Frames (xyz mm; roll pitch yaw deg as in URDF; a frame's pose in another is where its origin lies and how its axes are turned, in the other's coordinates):
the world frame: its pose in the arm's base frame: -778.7 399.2 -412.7 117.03 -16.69 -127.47
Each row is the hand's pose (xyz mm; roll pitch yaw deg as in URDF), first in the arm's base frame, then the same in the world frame.
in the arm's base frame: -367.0 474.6 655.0 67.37 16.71 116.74
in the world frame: 9.4 862.7 -755.5 179.23 -57.03 152.27
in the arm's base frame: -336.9 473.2 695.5 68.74 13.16 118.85
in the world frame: 4.6 890.5 -797.4 -173.61 -57.40 144.74
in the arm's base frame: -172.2 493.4 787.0 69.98 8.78 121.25
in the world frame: -80.5 944.4 -957.9 -165.09 -57.13 135.55
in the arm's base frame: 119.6 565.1 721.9 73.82 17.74 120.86
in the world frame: -323.7 863.4 -1127.6 -174.71 -61.07 151.31
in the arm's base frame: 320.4 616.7 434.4 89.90 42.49 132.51
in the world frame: -562.5 601.7 -1137.7 137.80 -67.54 -146.03
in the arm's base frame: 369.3 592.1 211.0 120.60 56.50 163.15
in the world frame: -636.5 389.3 -1089.7 99.38 -58.05 -95.78
